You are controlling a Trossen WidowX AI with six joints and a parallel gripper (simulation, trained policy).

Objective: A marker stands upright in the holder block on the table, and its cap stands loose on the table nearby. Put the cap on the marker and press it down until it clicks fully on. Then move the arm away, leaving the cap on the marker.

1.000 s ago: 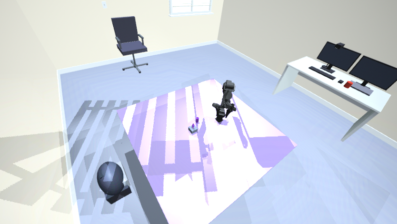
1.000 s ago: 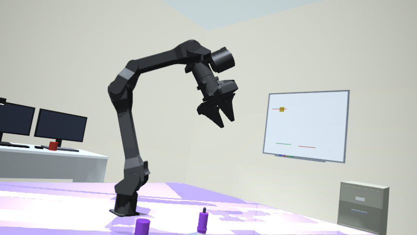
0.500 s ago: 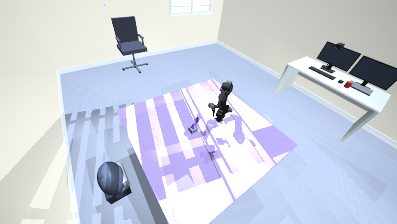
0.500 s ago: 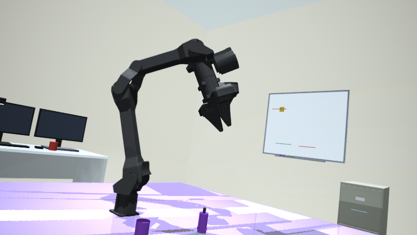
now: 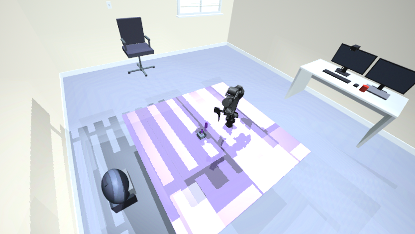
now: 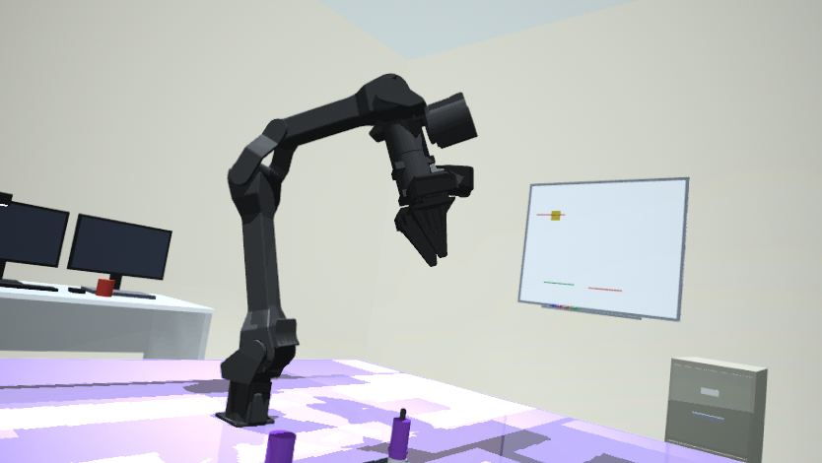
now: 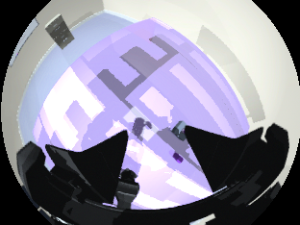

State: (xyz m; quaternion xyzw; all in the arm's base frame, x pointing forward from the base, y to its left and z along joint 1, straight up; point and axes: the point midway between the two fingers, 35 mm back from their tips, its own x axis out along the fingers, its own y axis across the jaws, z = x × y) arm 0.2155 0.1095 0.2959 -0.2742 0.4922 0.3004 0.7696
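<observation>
Now: the purple cap 24 cm below my gripper tip, 21 cm to the right of it and 1 cm behind it.
</observation>
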